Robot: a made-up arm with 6 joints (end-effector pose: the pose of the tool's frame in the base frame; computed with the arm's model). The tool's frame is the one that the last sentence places. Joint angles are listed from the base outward.
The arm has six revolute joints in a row. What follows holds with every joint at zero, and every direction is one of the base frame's.
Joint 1 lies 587 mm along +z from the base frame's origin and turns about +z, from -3.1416 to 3.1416 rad.
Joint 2 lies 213.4 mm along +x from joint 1 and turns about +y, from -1.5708 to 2.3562 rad.
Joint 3 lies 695.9 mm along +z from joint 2 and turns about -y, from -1.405 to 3.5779 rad.
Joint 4 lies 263.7 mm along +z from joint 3 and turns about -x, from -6.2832 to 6.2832 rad.
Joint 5 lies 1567.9 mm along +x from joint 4 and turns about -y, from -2.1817 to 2.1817 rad.
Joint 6 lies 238.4 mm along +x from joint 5 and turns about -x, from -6.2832 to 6.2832 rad.
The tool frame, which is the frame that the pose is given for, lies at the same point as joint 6; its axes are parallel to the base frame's.
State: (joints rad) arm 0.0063 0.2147 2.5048 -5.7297 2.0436 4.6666
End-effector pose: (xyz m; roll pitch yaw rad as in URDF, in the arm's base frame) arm -0.9347 0.1057 2.0720 -2.2211 1.0002 2.0999
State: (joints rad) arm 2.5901 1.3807 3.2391 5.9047 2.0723 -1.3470
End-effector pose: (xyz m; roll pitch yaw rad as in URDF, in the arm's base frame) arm 0.0018 0.0896 1.9822 -1.6489 0.7644 -0.0860
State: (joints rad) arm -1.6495 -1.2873 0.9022 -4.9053 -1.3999 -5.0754
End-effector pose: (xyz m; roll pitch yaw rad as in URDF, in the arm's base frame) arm -0.1068 1.5790 1.9651 -0.5797 -0.2507 3.1200
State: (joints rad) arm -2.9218 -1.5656 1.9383 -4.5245 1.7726 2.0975
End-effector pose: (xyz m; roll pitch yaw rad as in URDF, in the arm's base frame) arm 1.8320 0.1742 -0.1539 -0.8543 -0.2446 -1.4777
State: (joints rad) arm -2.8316 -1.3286 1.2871 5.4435 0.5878 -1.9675
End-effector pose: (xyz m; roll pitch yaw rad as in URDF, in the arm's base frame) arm 2.0332 0.7546 1.3361 -0.4705 -0.0977 0.7377
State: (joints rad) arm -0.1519 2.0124 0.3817 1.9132 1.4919 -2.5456
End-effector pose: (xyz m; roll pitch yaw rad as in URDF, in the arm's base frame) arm 0.9543 0.0804 -1.3053 2.6021 0.0587 1.7652
